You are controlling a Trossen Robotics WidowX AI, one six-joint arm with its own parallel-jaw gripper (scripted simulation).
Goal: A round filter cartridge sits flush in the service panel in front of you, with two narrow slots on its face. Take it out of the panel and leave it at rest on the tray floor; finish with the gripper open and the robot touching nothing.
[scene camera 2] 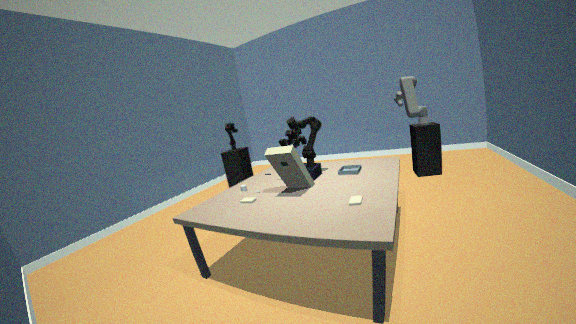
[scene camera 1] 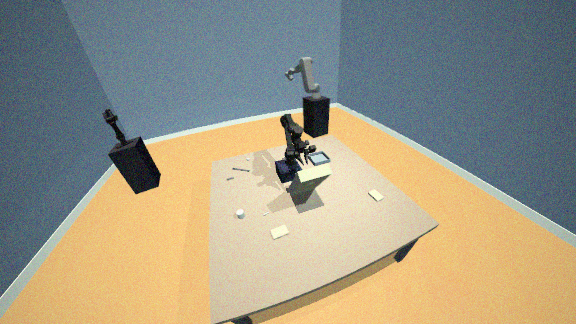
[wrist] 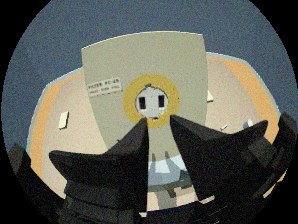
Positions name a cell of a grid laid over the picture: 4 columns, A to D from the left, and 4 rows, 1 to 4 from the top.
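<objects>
Round filter cartridge: scene camera 2 misses it, hidden by a service panel. Scene camera 1 misses the round filter cartridge, hidden by a service panel. Round filter cartridge visible in the wrist view (C2).
</objects>
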